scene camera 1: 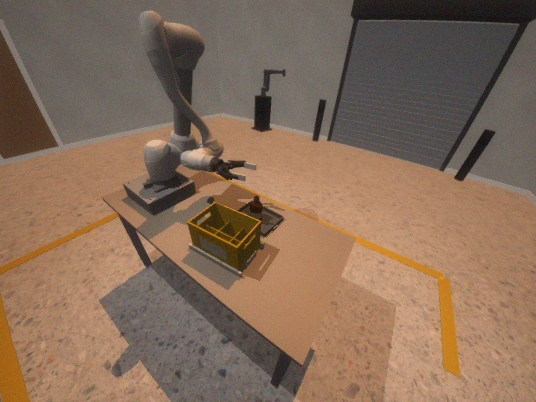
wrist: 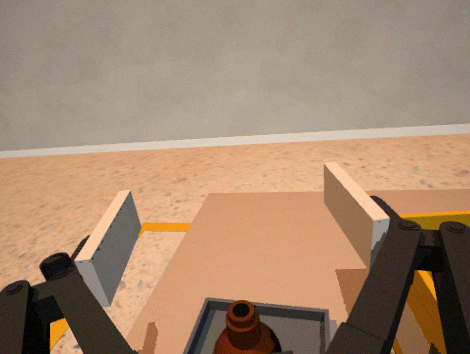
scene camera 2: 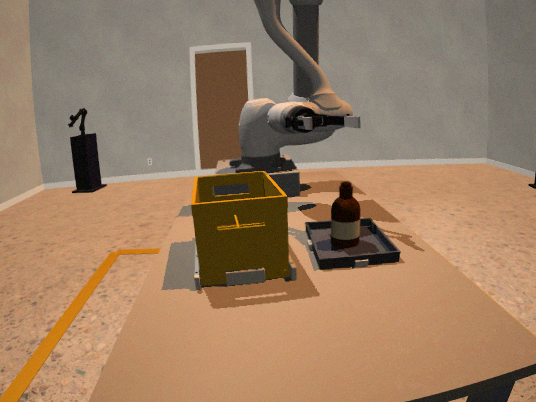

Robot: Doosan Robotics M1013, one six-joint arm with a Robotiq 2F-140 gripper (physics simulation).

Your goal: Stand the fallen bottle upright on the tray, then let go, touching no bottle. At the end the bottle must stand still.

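Places are measured from the arm's base along level axes (x right, y back, z down), in millimetres.
Pixels of known places: gripper, fingertip midpoint: (scene camera 1: 250, 172) (wrist: 229, 196) (scene camera 2: 336, 122); arm's base, origin of the base link: (scene camera 1: 164, 181) (scene camera 2: 261, 166).
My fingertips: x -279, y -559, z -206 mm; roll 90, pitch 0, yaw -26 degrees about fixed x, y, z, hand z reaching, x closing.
For each thing: its top centre in the pictures, then the offset to it from my fingertips. "*": a spot on its surface instead. Level surfaces: height alone.
- brown bottle, middle of its top: (wrist: 241, 310) (scene camera 2: 346, 182) (scene camera 1: 256, 196) dz +143, dx -20, dy -27 mm
- dark tray, middle of its top: (scene camera 2: 348, 235) (scene camera 1: 257, 215) dz +278, dx -29, dy -31 mm
- yellow divided crate, middle of its top: (scene camera 2: 233, 184) (scene camera 1: 224, 221) dz +128, dx +236, dy -103 mm
- table, its level: dz +303 mm
- low pale strip, surface spot: (scene camera 1: 216, 261) * dz +281, dx +328, dy -156 mm
A brown bottle (scene camera 1: 256, 207) (scene camera 2: 345, 215) (wrist: 243, 330) with a pale label stands upright on the dark tray (scene camera 1: 276, 224) (scene camera 2: 361, 261) (wrist: 268, 303). In the wrist view its neck and shoulder show at the bottom edge; its lower part is out of view there. My gripper (scene camera 1: 250, 172) (scene camera 2: 331, 122) (wrist: 229, 196) is wide open and empty. It is above and behind the bottle, on the robot base's side, its fingers pointing roughly level, apart from the bottle and the tray.
A yellow divided crate (scene camera 1: 225, 240) (scene camera 2: 241, 240) stands on the table (scene camera 1: 310, 280) (scene camera 2: 320, 340) (wrist: 250, 240) beside the tray. The robot's base (scene camera 1: 159, 192) is at the table's far end. A low pale strip (scene camera 1: 216, 261) runs along the crate's foot.
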